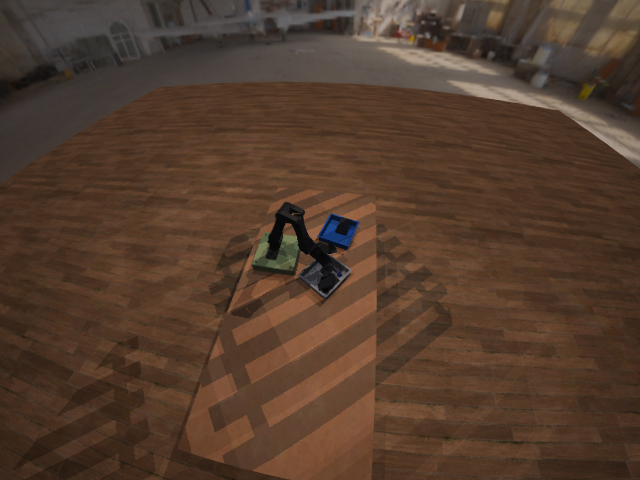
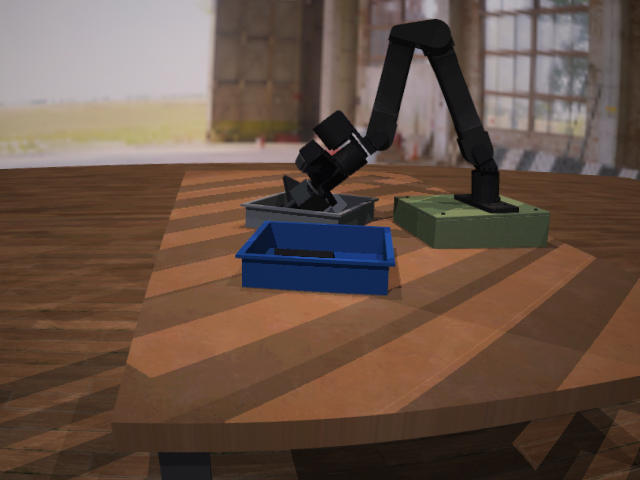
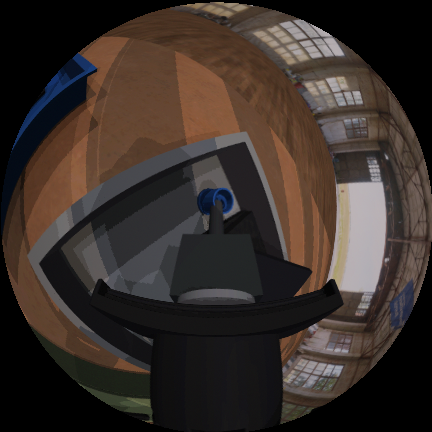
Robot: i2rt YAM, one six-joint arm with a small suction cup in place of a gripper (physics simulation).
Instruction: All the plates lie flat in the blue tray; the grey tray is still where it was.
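Frame: origin at the arm's base, x ahead, y left, z up, level; metres.
Where they show: hand, its tool point: (image 1: 341, 275) (image 3: 215, 194); arm's base, origin of its link: (image 1: 274, 246) (image 2: 484, 205).
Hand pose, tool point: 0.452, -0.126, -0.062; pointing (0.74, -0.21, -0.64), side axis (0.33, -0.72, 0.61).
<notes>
Each offset is from my tool point to the top centre of the thing, as dx, dy, dz. "spot": to the spot under its first point.
The grey tray {-0.100, -0.016, +0.044} (image 1: 308, 279) (image 2: 270, 216) (image 3: 132, 169) stands behind the blue tray {-0.046, +0.350, +0.044} (image 1: 328, 234) (image 2: 318, 286) (image 3: 60, 80). One dark plate (image 1: 343, 226) (image 2: 304, 252) lies flat in the blue tray. My suction cup (image 1: 328, 281) (image 2: 308, 190) (image 3: 215, 200) reaches down into the grey tray. It is pressed on a dark plate (image 2: 291, 188) that stands tilted, one corner above the tray's rim. More dark and grey plates {spot: -0.070, +0.066, -0.003} (image 3: 132, 229) lie overlapped on the grey tray's floor. The arm hides part of them.
The arm's green base block (image 1: 282, 259) (image 2: 470, 229) stands right beside the grey tray. The two trays are close together, with a narrow strip of table between them. The table's front edge is far off.
</notes>
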